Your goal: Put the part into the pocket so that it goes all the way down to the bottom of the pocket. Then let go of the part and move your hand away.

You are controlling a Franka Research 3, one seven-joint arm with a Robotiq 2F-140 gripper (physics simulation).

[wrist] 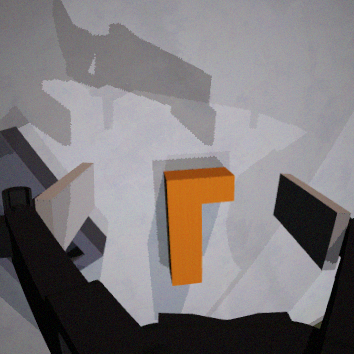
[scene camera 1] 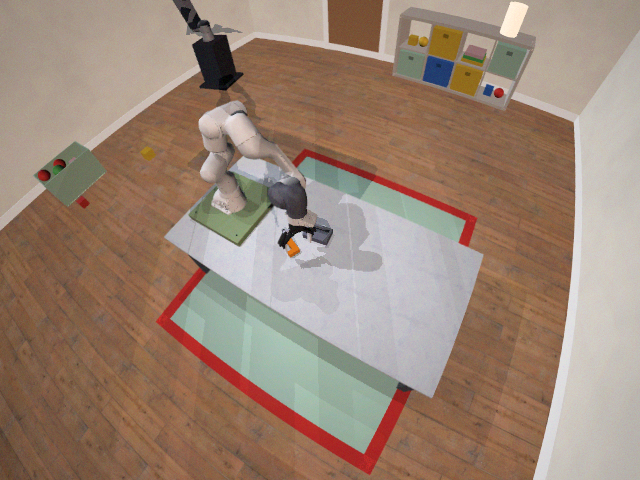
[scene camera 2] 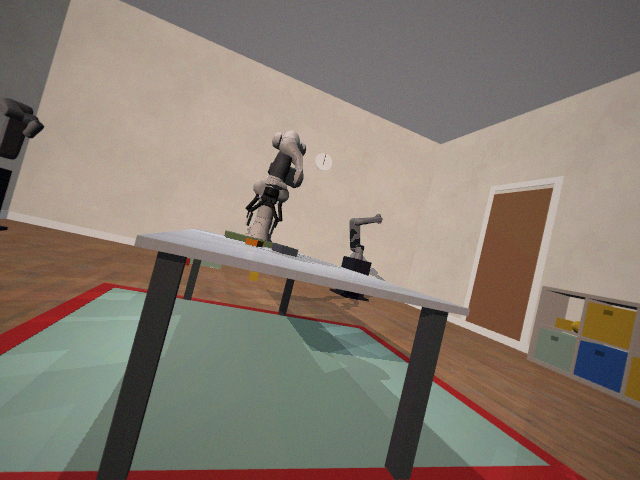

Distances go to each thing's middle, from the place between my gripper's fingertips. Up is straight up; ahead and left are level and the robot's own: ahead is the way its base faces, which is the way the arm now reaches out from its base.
Now: the orange L-shaped block [wrist: 185, 190] 70 mm below my hand, 60 mm behind it and 20 mm to the left of it. From my hand the other things lie so: dark grey pocket block [wrist: 30, 170] 140 mm to the left, 70 mm below, 50 mm ahead.
